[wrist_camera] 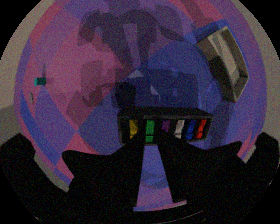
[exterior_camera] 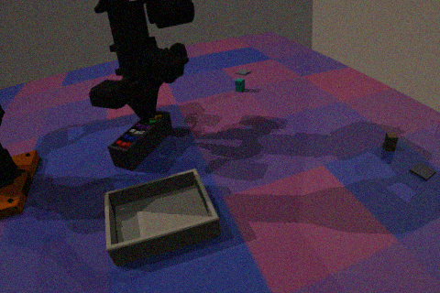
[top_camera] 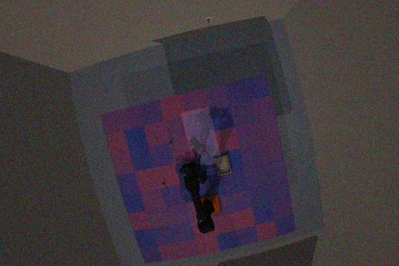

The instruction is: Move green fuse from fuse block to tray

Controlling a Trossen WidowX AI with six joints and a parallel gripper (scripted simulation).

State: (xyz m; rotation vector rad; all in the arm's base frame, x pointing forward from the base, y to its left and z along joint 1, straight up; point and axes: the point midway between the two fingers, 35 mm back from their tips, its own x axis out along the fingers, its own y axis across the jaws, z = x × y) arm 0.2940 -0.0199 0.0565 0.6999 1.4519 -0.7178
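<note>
The green fuse is 2 cm below my gripper tip. Also, from my gripper tip: teal cube 24 cm ahead, 8 cm to the left, 3 cm below; then brown cube 32 cm ahead, 27 cm to the right, 3 cm below; then grey tray 6 cm behind, 20 cm to the right, 4 cm below.
</note>
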